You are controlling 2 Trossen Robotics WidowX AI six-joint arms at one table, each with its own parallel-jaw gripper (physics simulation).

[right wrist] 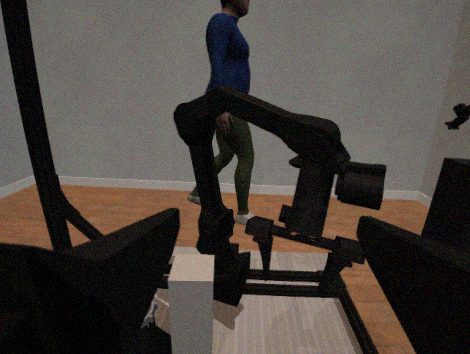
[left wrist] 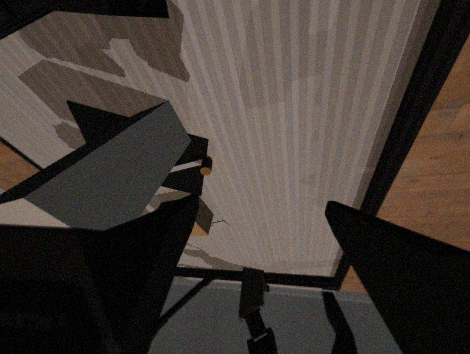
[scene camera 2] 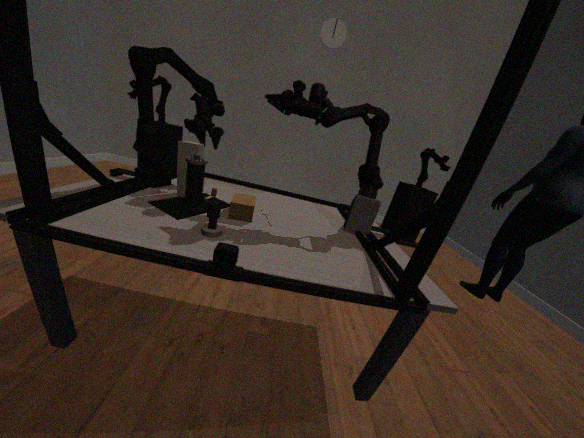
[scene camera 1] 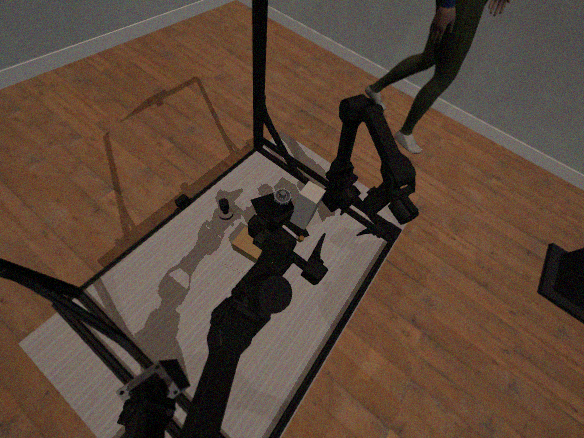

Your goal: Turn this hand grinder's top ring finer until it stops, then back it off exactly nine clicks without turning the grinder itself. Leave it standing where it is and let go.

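Places are measured from the left arm's base along level axes (x right, y ahead, z up), in millimetres.
Pixels of known places: left gripper, fingertip midpoint: [right wrist: 291, 288] [left wrist: 261, 203] [scene camera 2: 210, 148] [scene camera 1: 348, 225]; right gripper, fingertip midpoint: [right wrist: 268, 221] [scene camera 2: 266, 98] [scene camera 1: 308, 222]; left arm's base, origin of the base link: [right wrist: 226, 265] [scene camera 2: 153, 166] [scene camera 1: 338, 190]; right arm's base, origin of the base link: [left wrist: 251, 312] [scene camera 2: 366, 201] [scene camera 1: 149, 392].
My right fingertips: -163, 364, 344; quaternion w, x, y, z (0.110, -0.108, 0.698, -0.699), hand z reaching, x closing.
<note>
Ahead of a thing's pixels: the offset from my right fingertips to its middle, as dx, dy, dz.
The hand grinder {+215, -107, -326} [scene camera 1: 282, 196] [scene camera 2: 196, 181] is a dark upright cylinder with a toothed grey top ring, standing on a black mat {+212, -107, -415} [scene camera 2: 170, 206]. A brown-tipped crank knob {+81, -119, -397} [scene camera 1: 301, 238] [scene camera 2: 214, 192] [left wrist: 205, 167] shows beside it. In the right wrist view the grinder is largely or wholly hidden behind a finger. My right gripper [scene camera 1: 316, 234] [scene camera 2: 270, 96] is open and empty, high above the table and pointing roughly level, apart from the grinder. My left gripper [scene camera 2: 208, 143] [left wrist: 261, 203] is open and empty, fingers downward, above the table beyond the tall box.
A tall pale box {+155, -182, -314} [scene camera 1: 305, 211] [scene camera 2: 183, 167] [left wrist: 125, 170] [right wrist: 191, 315] stands close beside the grinder. An orange-brown box {+152, +58, -386} [scene camera 1: 245, 243] [scene camera 2: 242, 208] [left wrist: 202, 220] and a dark tamper-like tool {+338, +68, -371} [scene camera 1: 224, 205] [scene camera 2: 214, 215] stand nearby. A person [scene camera 1: 452, 55] [scene camera 2: 555, 185] [right wrist: 227, 60] is beyond the table.
</note>
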